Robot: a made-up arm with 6 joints. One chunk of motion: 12 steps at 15 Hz.
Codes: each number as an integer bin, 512 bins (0 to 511) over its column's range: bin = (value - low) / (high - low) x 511, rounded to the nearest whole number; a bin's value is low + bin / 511 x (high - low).
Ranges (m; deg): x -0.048..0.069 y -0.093..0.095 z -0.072..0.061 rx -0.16..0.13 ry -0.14..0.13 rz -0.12..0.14
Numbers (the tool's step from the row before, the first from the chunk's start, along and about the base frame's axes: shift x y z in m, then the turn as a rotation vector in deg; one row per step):
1: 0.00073 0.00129 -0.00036 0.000 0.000 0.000
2: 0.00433 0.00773 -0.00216 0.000 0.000 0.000
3: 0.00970 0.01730 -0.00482 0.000 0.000 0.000
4: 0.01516 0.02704 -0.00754 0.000 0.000 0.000
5: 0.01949 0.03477 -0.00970 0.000 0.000 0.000
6: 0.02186 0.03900 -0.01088 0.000 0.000 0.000
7: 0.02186 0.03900 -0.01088 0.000 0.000 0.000
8: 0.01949 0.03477 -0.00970 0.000 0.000 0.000
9: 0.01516 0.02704 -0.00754 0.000 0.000 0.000
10: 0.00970 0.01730 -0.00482 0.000 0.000 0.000
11: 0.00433 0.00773 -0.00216 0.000 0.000 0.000
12: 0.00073 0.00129 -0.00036 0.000 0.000 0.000
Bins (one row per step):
1: 213 256 275 282 265 236
2: 229 274 268 282 265 236
3: 252 300 258 282 265 236
4: 276 326 248 282 265 236
5: 295 347 239 282 265 236
6: 305 359 235 282 265 236
7: 305 359 235 282 265 236
8: 295 347 239 282 265 236
9: 276 326 248 282 265 236
10: 252 300 258 282 265 236
11: 229 274 268 282 265 236
12: 213 256 275 282 265 236

